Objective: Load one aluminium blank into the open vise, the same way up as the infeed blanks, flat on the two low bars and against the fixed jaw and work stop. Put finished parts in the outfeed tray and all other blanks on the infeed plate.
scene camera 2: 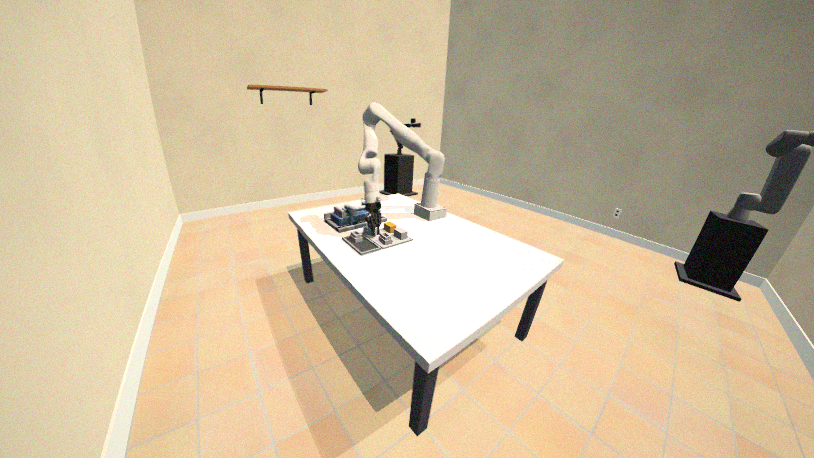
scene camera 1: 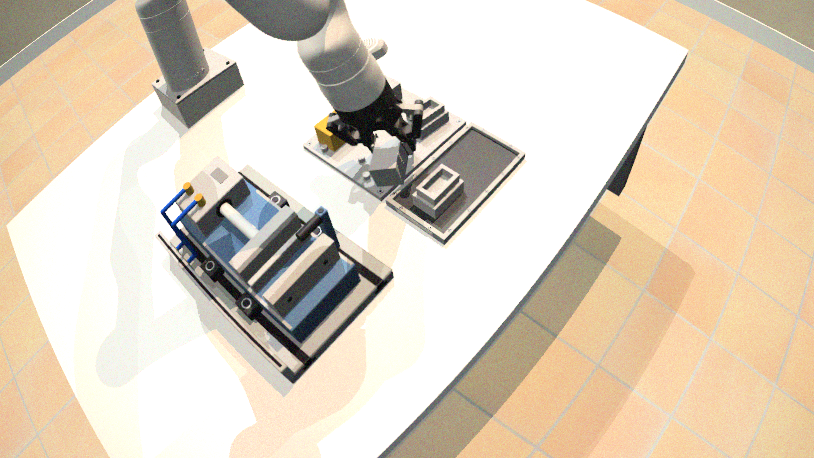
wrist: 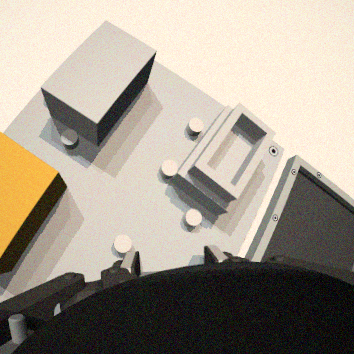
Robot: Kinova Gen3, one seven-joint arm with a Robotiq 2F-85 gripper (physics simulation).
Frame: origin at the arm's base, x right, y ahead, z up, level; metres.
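Where they show: gripper, fingertip midpoint: [scene camera 2: 376, 235] [scene camera 1: 396, 151] [wrist: 172, 264]; arm's base, link origin: [scene camera 2: 428, 205] [scene camera 1: 188, 77].
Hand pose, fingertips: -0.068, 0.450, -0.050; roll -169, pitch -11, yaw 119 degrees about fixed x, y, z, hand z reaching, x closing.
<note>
Things, the pixels of their centre, and the offset from my fingertips, as dx, dy, dz. "spot": a spot on its surface instead.
- plain grey blank, body centre: [scene camera 1: 389, 160] [scene camera 2: 370, 230] +0.031, +0.013, +0.017
- infeed plate, body centre: [wrist: 122, 192] [scene camera 1: 383, 132] [scene camera 2: 387, 236] -0.028, -0.046, -0.009
- yellow block, body centre: [wrist: 3, 205] [scene camera 1: 338, 127] [scene camera 2: 390, 227] +0.013, -0.099, +0.012
- similar pocketed part, body centre: [scene camera 1: 438, 189] [scene camera 2: 356, 236] +0.033, +0.093, +0.010
- vise, body centre: [scene camera 1: 253, 245] [scene camera 2: 355, 213] +0.243, -0.044, +0.036
- vise's fixed jaw, body centre: [scene camera 1: 301, 275] [scene camera 2: 339, 211] +0.245, +0.056, +0.065
- blue post, body centre: [scene camera 1: 327, 229] +0.174, +0.031, +0.045
- dark cylinder, surface spot: [scene camera 1: 309, 226] spot: +0.197, +0.032, +0.082
My gripper [scene camera 1: 391, 143] [scene camera 2: 372, 229] [wrist: 172, 264] is shut on a plain grey blank [scene camera 1: 387, 165], over the infeed plate [scene camera 1: 346, 160] [wrist: 145, 200] at the corner beside the outfeed tray [scene camera 1: 483, 162] [wrist: 320, 235]. I cannot tell whether the blank touches the plate; in the wrist view the gripper body hides it. Another grey blank [wrist: 100, 75] [scene camera 2: 400, 233], a yellow block [scene camera 1: 328, 134] [wrist: 22, 195] and a stepped, pocketed part [wrist: 212, 167] [scene camera 1: 435, 115] stand on the plate. A similar pocketed part [scene camera 1: 438, 190] stands in the tray. The vise [scene camera 1: 324, 304] is open, with no blank between its jaws.
The vise's fixed jaw [scene camera 1: 304, 276] and moving jaw [scene camera 1: 264, 242] face each other. A blue post [scene camera 1: 327, 227] with a dark cylinder [scene camera 1: 309, 226] rises beside them. Blue tubes with orange ends [scene camera 1: 198, 199] rise on the vise's left. Short round pegs [wrist: 122, 244] stand on the plate.
</note>
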